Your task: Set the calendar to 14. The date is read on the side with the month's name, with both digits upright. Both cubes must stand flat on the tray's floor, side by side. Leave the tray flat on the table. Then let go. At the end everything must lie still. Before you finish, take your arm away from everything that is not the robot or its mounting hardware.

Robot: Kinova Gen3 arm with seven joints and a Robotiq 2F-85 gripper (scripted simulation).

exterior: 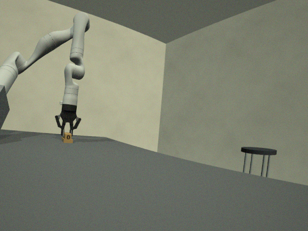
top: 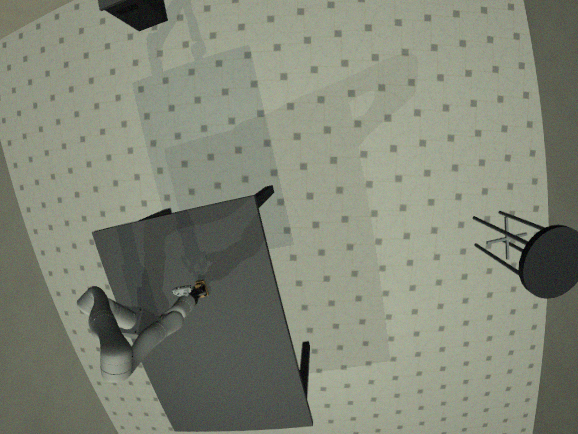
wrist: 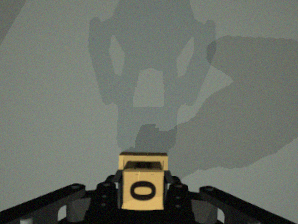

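Now: the number cube 10 mm below my hand. Also, from my hand: wooden tray (20 mm to the right, 30 mm below).
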